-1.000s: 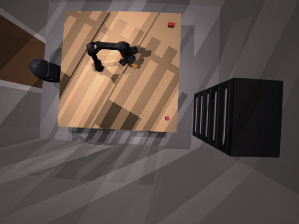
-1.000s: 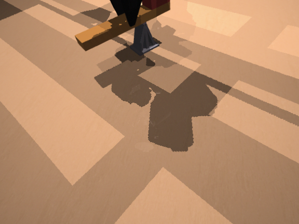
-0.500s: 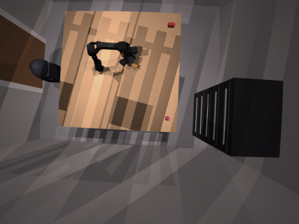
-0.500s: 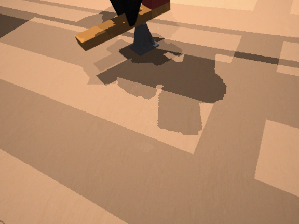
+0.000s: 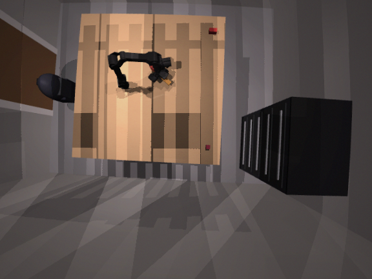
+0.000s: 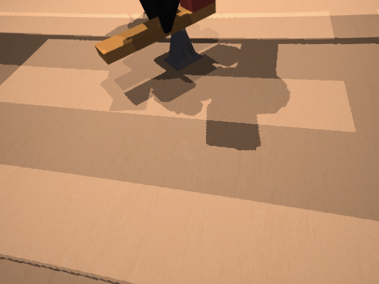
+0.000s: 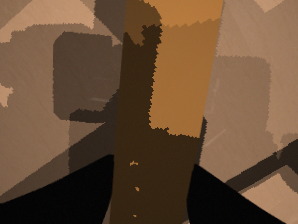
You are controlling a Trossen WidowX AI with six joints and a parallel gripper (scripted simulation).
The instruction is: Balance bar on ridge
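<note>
My gripper tip is now 20 mm past the dark blue-grey ridge, 20 mm to the right of it and 40 mm above it.
</note>
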